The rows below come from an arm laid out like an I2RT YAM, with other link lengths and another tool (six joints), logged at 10 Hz.
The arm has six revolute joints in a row. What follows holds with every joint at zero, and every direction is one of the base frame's. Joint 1 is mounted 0.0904 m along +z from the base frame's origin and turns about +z. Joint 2 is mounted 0.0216 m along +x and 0.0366 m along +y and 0.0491 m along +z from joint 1 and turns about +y. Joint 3 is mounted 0.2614 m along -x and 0.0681 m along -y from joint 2 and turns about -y. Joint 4 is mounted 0.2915 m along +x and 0.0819 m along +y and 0.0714 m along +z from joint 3 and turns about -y. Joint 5 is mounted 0.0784 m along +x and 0.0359 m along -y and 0.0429 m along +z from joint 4 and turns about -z. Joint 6 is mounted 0.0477 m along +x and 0.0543 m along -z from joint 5 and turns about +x. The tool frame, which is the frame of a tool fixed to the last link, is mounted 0.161 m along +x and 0.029 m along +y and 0.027 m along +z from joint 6; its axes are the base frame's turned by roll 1.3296, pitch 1.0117 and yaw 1.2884 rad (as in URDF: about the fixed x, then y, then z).
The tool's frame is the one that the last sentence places.
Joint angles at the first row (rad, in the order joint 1, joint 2, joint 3, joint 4, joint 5, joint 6):
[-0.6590, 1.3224, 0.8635, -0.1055, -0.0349, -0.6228]
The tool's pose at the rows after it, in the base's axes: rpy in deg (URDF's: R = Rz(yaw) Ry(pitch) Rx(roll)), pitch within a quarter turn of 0, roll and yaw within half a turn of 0; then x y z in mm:
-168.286 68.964 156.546 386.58 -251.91 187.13
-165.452 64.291 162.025 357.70 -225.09 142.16
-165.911 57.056 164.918 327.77 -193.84 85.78
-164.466 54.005 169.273 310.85 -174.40 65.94
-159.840 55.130 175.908 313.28 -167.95 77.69
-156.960 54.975 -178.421 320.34 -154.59 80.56
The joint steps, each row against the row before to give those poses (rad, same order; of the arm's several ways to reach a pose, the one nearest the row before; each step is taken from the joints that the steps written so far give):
[-0.0709, -0.1675, -0.1038, -0.0080, -0.0427, -0.0450]
[-0.0126, -0.0992, -0.1461, -0.0286, -0.0286, -0.0740]
[-0.0004, -0.0618, -0.1278, -0.0580, -0.0149, -0.0767]
[0.0004, -0.0644, -0.0625, -0.0496, -0.0149, -0.0660]
[0.0148, -0.0515, -0.0038, -0.0111, -0.0076, -0.0442]
[0.0481, -0.0118, 0.0000, 0.0008, 0.0084, -0.0248]

